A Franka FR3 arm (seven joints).
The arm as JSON. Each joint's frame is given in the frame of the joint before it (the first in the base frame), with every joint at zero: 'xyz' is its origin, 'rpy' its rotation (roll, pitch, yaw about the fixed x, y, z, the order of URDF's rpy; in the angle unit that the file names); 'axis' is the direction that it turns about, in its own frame. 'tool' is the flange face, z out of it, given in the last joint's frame.
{
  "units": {
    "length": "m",
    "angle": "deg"
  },
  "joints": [
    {
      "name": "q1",
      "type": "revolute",
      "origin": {
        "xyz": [
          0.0,
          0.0,
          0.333
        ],
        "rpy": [
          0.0,
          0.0,
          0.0
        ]
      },
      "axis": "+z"
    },
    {
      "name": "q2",
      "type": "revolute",
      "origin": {
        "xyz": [
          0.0,
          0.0,
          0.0
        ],
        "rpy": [
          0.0,
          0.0,
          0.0
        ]
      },
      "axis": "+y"
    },
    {
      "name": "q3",
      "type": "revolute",
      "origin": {
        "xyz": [
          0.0,
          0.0,
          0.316
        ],
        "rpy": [
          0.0,
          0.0,
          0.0
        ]
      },
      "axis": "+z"
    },
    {
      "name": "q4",
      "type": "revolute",
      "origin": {
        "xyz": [
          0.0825,
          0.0,
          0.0
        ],
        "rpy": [
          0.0,
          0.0,
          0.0
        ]
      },
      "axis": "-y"
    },
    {
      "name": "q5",
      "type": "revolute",
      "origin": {
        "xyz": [
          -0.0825,
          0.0,
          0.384
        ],
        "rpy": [
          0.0,
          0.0,
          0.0
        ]
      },
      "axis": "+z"
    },
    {
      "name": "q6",
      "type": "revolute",
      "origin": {
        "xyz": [
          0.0,
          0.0,
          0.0
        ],
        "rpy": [
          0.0,
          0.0,
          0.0
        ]
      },
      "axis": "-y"
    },
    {
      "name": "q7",
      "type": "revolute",
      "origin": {
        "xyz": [
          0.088,
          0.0,
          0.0
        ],
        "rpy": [
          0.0,
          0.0,
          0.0
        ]
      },
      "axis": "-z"
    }
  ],
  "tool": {
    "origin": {
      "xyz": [
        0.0,
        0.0,
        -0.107
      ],
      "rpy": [
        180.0,
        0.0,
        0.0
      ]
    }
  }
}
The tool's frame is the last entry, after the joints.
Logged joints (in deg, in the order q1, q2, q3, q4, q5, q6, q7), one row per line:
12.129 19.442 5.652 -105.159 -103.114 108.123 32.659
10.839 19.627 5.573 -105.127 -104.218 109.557 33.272
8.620 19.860 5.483 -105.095 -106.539 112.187 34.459
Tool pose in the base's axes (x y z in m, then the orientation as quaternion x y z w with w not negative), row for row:
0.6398 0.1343 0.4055 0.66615 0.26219 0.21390 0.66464
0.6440 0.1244 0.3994 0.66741 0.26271 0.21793 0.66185
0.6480 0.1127 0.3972 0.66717 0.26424 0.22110 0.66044
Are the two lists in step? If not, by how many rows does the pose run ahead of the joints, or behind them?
The pose runs 1 row behind the joints: the pose in row i belongs to the joints in row i - 1.
